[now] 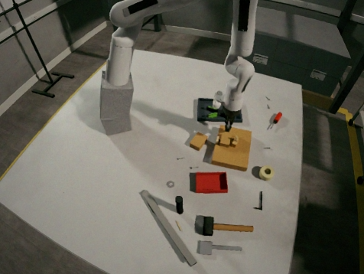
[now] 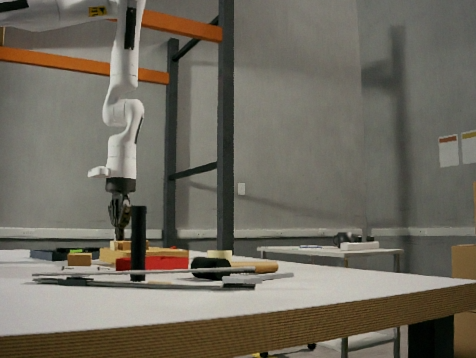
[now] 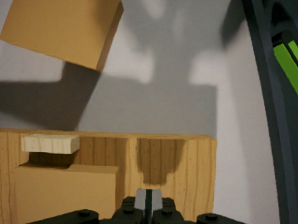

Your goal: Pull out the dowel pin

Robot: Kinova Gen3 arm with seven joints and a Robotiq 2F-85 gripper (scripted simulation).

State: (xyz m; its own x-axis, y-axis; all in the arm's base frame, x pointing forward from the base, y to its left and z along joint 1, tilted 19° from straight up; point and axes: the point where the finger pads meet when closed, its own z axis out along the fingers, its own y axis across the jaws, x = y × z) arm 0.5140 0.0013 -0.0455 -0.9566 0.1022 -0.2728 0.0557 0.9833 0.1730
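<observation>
My hand is 50 mm to the left of the dowel pin, 40 mm short of it and 10 mm above it. Round my hand: pale wooden block (50 mm to the right, 40 mm ahead, 20 mm below); wooden bench board (60 mm to the right, 40 mm below, 30 mm ahead); tan wooden block (120 mm behind, 60 mm to the right, 50 mm below).
</observation>
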